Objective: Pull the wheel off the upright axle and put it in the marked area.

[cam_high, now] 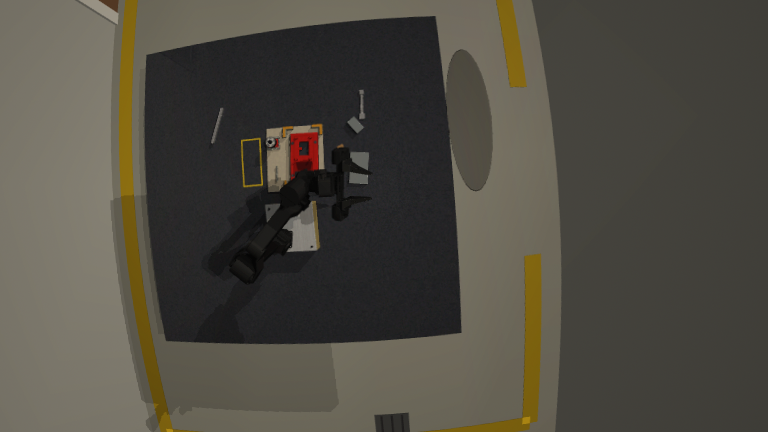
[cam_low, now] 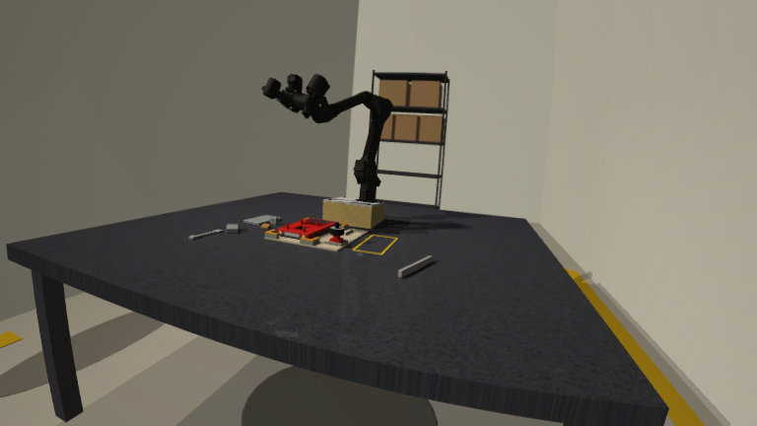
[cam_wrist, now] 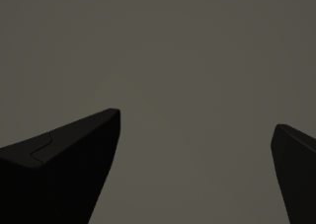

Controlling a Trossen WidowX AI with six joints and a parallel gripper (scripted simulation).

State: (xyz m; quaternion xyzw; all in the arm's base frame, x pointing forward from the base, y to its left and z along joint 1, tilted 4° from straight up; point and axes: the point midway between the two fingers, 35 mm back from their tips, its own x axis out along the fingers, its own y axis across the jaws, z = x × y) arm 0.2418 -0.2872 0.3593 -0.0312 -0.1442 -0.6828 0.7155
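My gripper tip is 420 mm to the right of the grey spoked wheel, 420 mm above it and 140 mm short of it.
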